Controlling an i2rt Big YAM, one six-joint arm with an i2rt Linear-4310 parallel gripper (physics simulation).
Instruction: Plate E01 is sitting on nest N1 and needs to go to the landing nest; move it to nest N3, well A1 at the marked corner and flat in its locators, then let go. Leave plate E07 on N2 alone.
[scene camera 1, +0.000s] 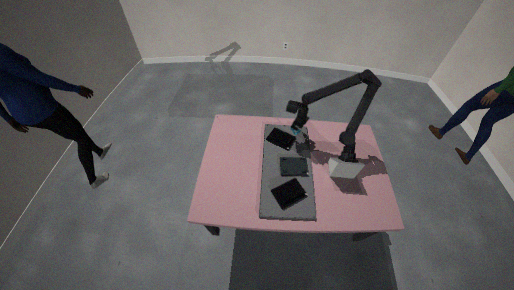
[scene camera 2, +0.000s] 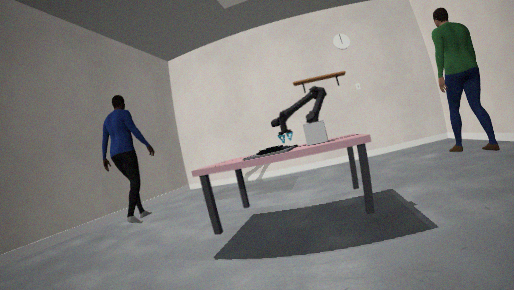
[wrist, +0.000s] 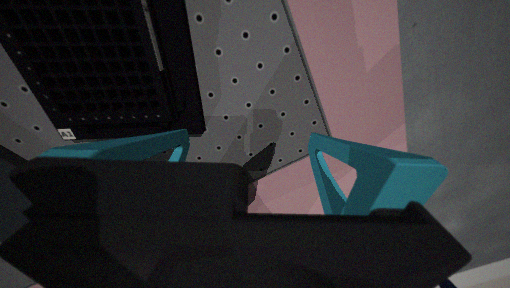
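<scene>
A black well plate (scene camera 1: 281, 138) (wrist: 100, 60) sits in a nest at the board's far end; a white A1 label (wrist: 66, 134) marks its corner in the wrist view. A second black plate (scene camera 1: 288, 193) sits turned in the nest at the near end. I cannot read which is E01 or E07. The middle nest (scene camera 1: 293, 166) is dark grey-blue and holds no plate, which fits N3. My gripper (scene camera 1: 296, 132) (scene camera 2: 286, 142) (wrist: 249, 138) is open and empty, above the board's far right edge, beside the far plate. The left finger is close to that plate's A1 end in the wrist view.
The grey perforated board (scene camera 1: 268, 211) (wrist: 230, 30) lies on the pink table (scene camera 1: 225, 175) (scene camera 2: 220, 168). The arm's pale base block (scene camera 1: 345, 168) (scene camera 2: 315, 132) stands right of the board. A person in blue (scene camera 1: 30, 100) (scene camera 2: 120, 132) and one in green (scene camera 2: 457, 47) stand away from the table.
</scene>
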